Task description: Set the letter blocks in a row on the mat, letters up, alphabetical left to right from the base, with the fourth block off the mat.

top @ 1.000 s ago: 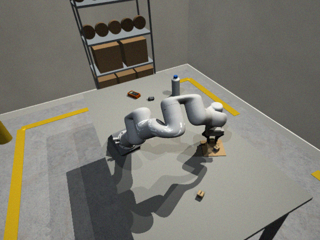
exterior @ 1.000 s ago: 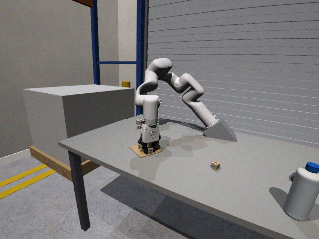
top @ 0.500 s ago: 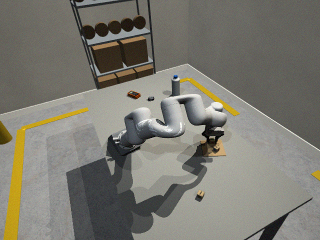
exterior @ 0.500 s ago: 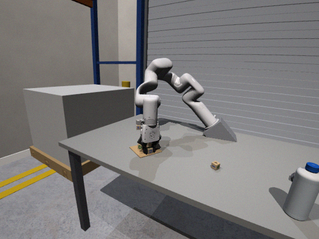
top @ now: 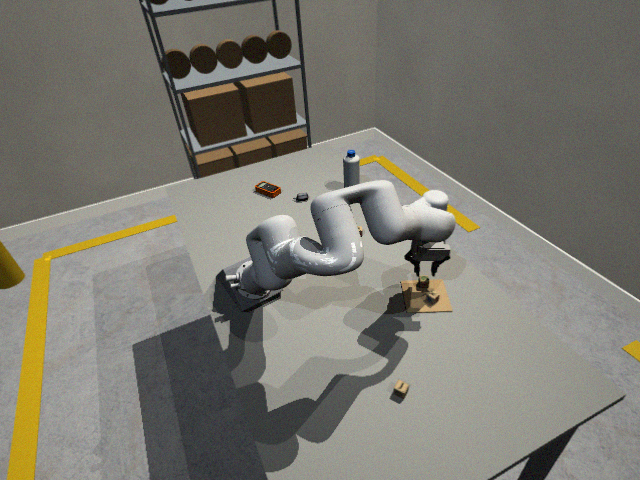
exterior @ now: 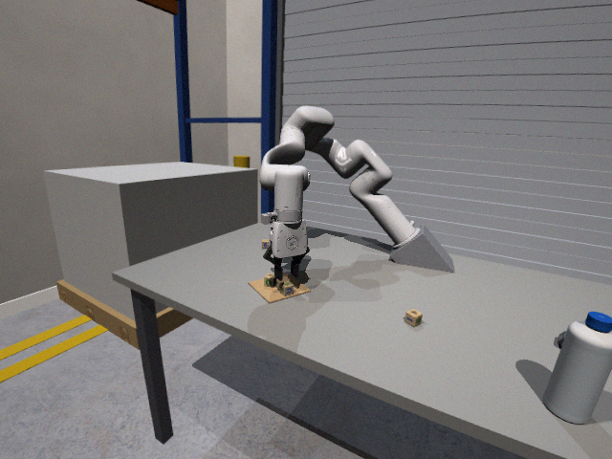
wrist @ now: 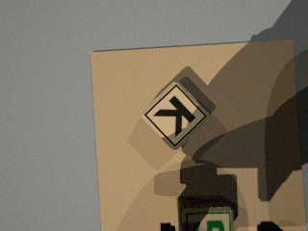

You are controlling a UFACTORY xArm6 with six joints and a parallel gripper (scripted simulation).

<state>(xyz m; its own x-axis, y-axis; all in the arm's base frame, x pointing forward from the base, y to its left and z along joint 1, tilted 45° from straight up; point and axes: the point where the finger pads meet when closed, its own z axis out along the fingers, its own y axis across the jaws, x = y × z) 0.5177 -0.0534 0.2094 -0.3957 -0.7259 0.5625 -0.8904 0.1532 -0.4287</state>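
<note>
The mat is 70 mm below my hand, 40 mm to the right of it and 20 mm behind it. From my hand the other things lie so: orange meter 810 mm to the left, 320 mm behind, 60 mm below; then white bottle 660 mm to the left, 30 mm ahead, 20 mm above; then dark object 680 mm to the left, 210 mm behind, 60 mm below.
</note>
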